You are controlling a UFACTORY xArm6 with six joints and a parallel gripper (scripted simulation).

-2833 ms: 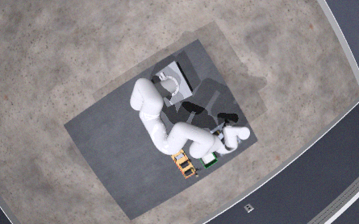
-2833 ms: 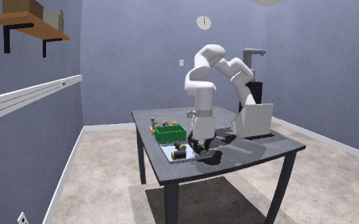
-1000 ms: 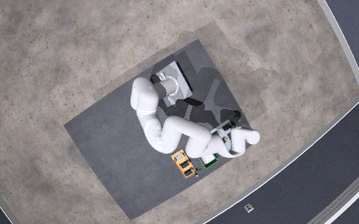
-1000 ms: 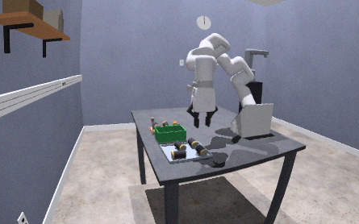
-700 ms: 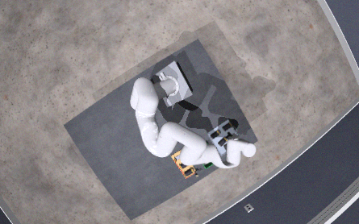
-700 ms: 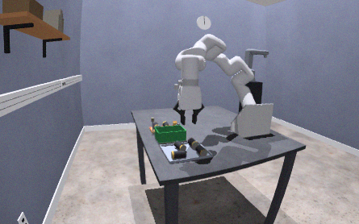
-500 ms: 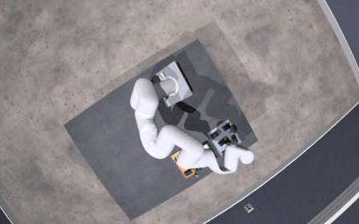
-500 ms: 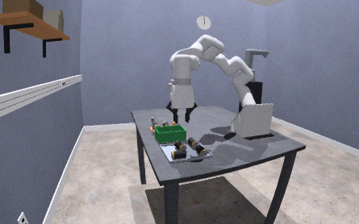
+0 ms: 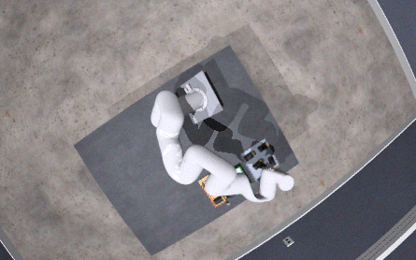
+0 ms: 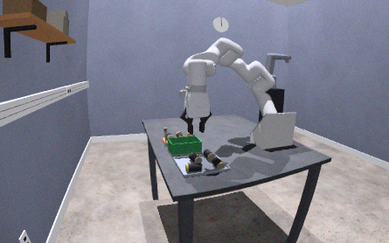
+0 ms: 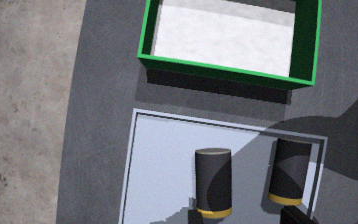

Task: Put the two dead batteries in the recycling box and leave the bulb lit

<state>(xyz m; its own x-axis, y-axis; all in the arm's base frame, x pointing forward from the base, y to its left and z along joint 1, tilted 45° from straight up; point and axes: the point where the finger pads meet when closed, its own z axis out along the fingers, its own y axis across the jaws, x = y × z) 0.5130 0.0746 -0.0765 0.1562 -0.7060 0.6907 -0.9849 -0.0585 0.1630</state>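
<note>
My gripper is now 15 cm above the grey tray, 3 cm to the right of it and 1 cm past it. Round my hand: green recycling box 15 cm to the right, 14 cm below, 1 cm ahead.
</note>
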